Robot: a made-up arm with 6 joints. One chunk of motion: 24 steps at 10 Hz.
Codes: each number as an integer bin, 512 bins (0 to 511) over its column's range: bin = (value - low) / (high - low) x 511, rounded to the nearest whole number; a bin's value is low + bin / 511 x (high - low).
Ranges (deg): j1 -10..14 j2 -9..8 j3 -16..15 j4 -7..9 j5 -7..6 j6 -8..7
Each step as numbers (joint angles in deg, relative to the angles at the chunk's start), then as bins.
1 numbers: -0.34 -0.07 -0.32 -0.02 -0.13 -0.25
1 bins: 206 268 258 223 270 264
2 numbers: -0.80 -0.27 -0.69 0.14 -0.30 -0.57
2 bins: 196 262 252 228 263 253
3 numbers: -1.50 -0.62 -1.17 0.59 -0.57 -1.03
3 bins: 181 252 244 242 253 237
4 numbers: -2.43 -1.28 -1.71 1.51 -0.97 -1.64
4 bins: 161 232 236 272 237 217
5 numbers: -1.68 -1.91 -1.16 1.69 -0.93 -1.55
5 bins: 177 213 245 278 239 220
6 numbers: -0.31 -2.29 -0.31 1.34 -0.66 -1.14
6 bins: 206 202 259 266 249 234
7 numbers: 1.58 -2.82 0.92 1.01 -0.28 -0.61
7 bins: 247 186 279 256 264 252
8 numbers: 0.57 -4.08 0.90 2.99 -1.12 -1.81
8 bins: 225 148 279 319 231 211
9 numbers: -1.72 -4.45 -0.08 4.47 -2.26 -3.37
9 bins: 176 137 262 366 186 158
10 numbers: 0.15 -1.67 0.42 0.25 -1.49 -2.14
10 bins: 216 220 271 232 217 200
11 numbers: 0.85 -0.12 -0.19 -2.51 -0.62 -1.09
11 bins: 231 267 261 143 251 235
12 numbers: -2.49 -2.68 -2.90 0.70 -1.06 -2.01
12 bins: 160 190 216 246 233 204
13 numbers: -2.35 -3.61 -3.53 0.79 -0.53 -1.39
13 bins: 163 162 206 249 254 225
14 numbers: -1.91 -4.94 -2.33 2.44 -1.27 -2.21
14 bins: 172 122 225 301 225 197
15 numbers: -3.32 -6.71 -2.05 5.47 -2.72 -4.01
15 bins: 142 69 230 398 168 136
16 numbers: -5.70 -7.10 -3.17 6.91 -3.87 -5.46
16 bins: 92 57 211 444 123 87
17 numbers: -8.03 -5.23 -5.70 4.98 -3.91 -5.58
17 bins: 42 113 170 383 121 82
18 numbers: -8.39 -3.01 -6.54 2.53 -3.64 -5.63
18 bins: 34 180 156 304 132 81
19 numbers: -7.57 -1.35 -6.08 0.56 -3.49 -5.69
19 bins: 52 230 164 241 138 79
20 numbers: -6.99 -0.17 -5.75 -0.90 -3.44 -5.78
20 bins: 64 265 169 195 140 76
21 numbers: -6.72 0.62 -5.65 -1.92 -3.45 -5.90
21 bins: 70 289 171 162 140 72
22 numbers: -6.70 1.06 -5.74 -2.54 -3.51 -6.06
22 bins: 70 302 169 142 137 66
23 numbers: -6.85 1.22 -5.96 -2.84 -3.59 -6.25
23 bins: 67 307 165 133 134 60
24 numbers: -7.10 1.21 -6.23 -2.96 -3.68 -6.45
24 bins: 62 307 161 129 131 53
